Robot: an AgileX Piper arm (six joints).
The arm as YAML. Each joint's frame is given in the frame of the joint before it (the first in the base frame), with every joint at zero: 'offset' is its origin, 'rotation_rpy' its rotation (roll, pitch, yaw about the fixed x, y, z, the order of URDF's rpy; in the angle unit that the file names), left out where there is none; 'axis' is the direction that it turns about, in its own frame. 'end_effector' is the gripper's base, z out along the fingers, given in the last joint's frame.
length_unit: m
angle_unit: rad
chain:
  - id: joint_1
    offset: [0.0, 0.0, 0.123]
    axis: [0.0, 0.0, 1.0]
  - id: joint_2
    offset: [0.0, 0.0, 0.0]
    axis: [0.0, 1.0, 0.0]
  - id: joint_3
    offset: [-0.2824, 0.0, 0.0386]
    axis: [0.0, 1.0, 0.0]
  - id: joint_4
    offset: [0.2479, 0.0, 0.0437]
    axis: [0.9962, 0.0, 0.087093]
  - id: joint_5
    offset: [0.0, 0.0, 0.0]
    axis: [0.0, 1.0, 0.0]
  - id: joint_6
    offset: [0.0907, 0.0, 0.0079]
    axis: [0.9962, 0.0, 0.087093]
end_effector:
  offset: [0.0, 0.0, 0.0]
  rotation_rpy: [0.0, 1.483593, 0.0]
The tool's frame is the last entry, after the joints.
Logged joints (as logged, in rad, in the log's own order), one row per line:
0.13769, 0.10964, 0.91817, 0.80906, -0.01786, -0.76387
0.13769, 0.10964, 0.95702, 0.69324, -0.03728, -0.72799
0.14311, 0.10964, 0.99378, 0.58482, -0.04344, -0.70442
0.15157, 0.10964, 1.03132, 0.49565, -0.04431, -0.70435
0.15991, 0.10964, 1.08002, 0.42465, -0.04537, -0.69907
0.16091, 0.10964, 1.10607, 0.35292, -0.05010, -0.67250
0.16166, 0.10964, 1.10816, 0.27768, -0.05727, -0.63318
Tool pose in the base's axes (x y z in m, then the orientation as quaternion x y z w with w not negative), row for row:
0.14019, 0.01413, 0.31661, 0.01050, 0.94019, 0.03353, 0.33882
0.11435, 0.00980, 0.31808, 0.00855, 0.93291, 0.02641, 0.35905
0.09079, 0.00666, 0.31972, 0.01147, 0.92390, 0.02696, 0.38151
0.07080, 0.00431, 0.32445, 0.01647, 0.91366, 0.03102, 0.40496
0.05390, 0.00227, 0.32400, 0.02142, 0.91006, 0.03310, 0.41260
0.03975, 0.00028, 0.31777, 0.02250, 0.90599, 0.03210, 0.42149
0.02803, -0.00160, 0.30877, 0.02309, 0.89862, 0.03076, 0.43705
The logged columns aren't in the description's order. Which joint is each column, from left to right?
Columns, left to right: joint_6, joint_1, joint_5, joint_2, joint_4, joint_3.
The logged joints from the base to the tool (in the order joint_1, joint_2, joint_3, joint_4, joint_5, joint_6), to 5 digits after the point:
0.10964, 0.80906, -0.76387, -0.01786, 0.91817, 0.13769
0.10964, 0.69324, -0.72799, -0.03728, 0.95702, 0.13769
0.10964, 0.58482, -0.70442, -0.04344, 0.99378, 0.14311
0.10964, 0.49565, -0.70435, -0.04431, 1.03132, 0.15157
0.10964, 0.42465, -0.69907, -0.04537, 1.08002, 0.15991
0.10964, 0.35292, -0.67250, -0.05010, 1.10607, 0.16091
0.10964, 0.27768, -0.63318, -0.05727, 1.10816, 0.16166

